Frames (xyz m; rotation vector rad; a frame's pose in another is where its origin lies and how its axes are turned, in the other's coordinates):
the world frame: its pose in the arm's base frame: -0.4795 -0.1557 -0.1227 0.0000 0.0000 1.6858
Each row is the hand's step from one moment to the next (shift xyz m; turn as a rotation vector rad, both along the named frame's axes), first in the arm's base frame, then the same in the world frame.
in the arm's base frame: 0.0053 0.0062 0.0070 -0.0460 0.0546 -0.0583
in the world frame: 0.0056 -0.0060 0.0070 0.0595 0.0394 -0.0583
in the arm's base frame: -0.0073 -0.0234 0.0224 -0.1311 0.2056 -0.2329
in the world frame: -0.0224 0.0099 0.0224 0.2193 0.1066 -0.2329
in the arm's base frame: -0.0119 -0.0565 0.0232 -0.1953 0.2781 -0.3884
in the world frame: -0.0548 0.0183 0.0232 0.2987 0.1621 -0.3884
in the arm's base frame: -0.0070 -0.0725 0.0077 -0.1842 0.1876 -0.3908
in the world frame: -0.0712 0.0153 0.0077 0.2075 0.1615 -0.3908
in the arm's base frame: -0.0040 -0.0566 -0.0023 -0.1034 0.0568 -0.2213
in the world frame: -0.0558 0.0105 -0.0023 0.0683 0.0962 -0.2213
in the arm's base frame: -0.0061 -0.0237 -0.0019 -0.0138 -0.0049 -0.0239
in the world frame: -0.0228 0.0088 -0.0019 -0.0033 0.0143 -0.0239
